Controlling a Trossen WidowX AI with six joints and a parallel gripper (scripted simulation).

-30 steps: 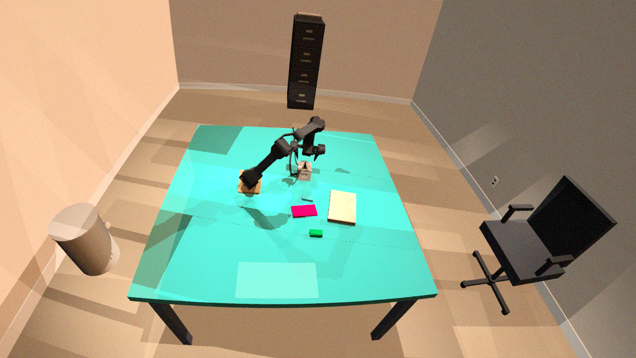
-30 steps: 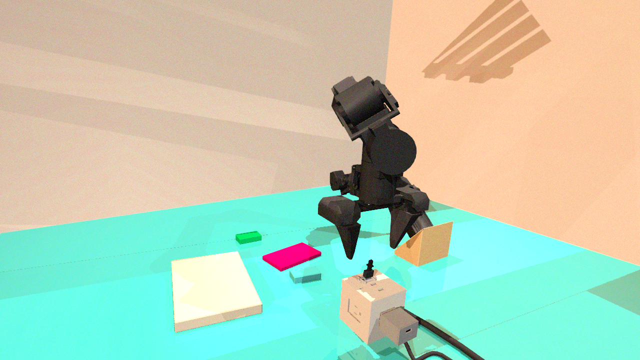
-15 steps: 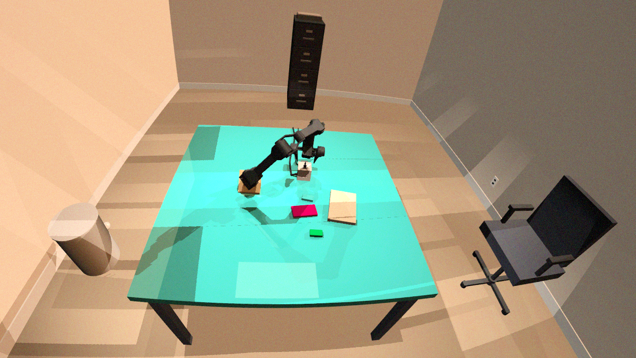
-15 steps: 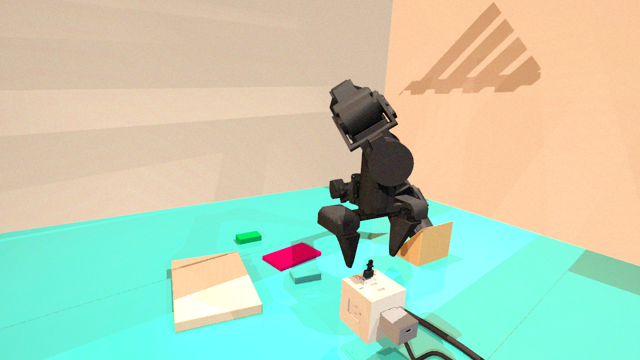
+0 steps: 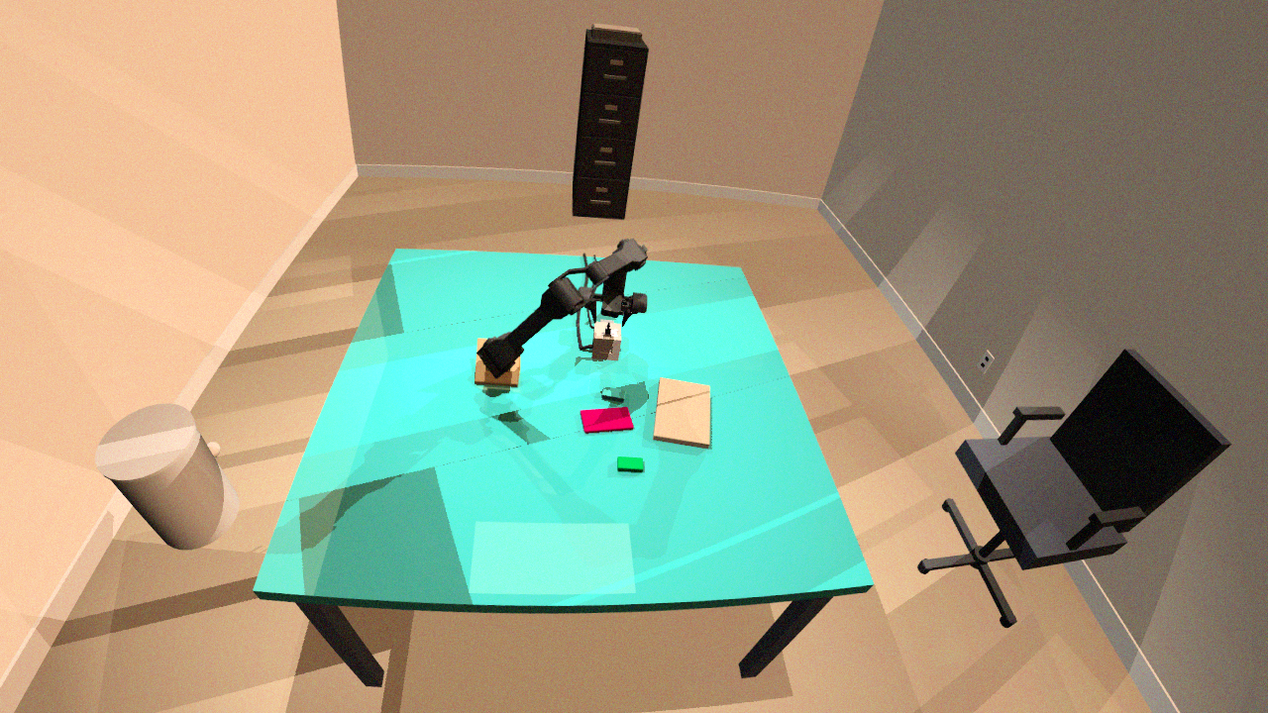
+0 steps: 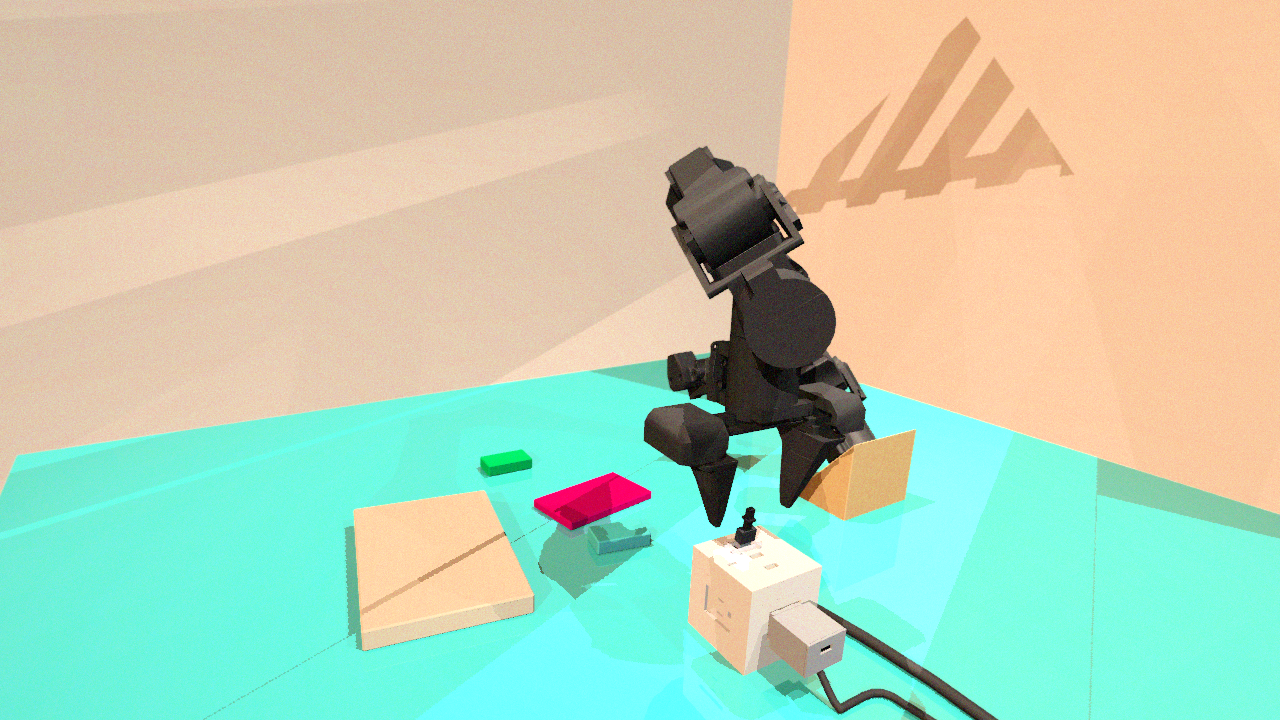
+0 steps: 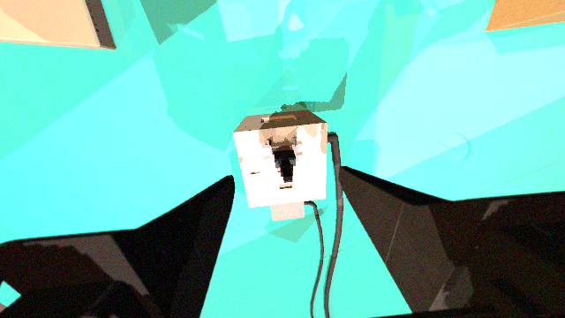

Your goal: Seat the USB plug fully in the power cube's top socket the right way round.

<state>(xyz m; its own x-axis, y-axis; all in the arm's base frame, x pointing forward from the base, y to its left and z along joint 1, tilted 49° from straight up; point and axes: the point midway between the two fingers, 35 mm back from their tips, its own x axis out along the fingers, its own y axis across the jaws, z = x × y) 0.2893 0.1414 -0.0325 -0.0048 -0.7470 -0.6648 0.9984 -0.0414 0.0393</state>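
My gripper tip is 20 mm above the dark USB plug. From my gripper tip the other things lie so: USB socket 40 mm below, 10 mm to the right; then magenta block 260 mm to the right, 100 mm below; then small teal block 170 mm to the right, 100 mm below, 20 mm ahead.
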